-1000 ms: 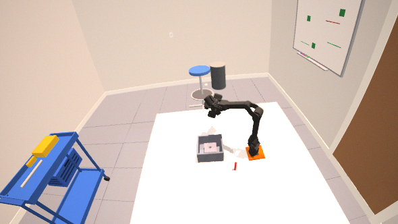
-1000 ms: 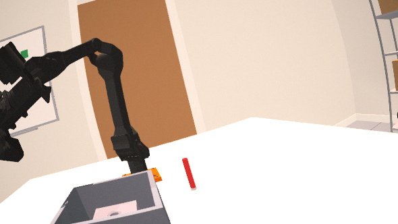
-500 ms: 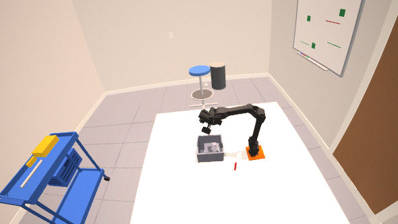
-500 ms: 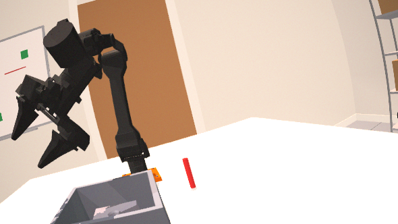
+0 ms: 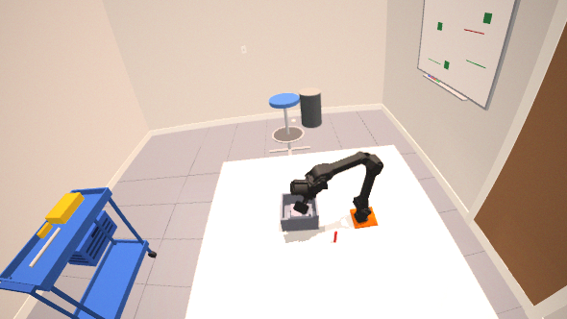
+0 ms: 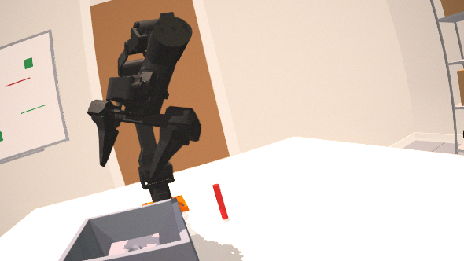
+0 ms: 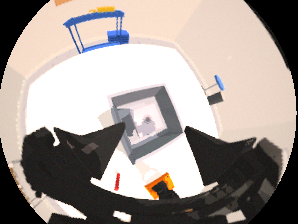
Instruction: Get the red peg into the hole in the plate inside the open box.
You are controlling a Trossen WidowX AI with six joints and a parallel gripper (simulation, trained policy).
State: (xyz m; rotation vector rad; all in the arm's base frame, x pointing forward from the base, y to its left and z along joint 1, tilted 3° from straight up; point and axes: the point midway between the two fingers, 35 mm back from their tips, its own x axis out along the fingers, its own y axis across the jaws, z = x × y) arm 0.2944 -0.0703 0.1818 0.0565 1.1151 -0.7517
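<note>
Right now the red peg is 120 mm behind my gripper tip, 180 mm to the left of it and 140 mm below it. Round my gripper tip: grey box 10 mm ahead, 30 mm to the right, 150 mm below; then plate 10 mm ahead, 30 mm to the right, 130 mm below.
</note>
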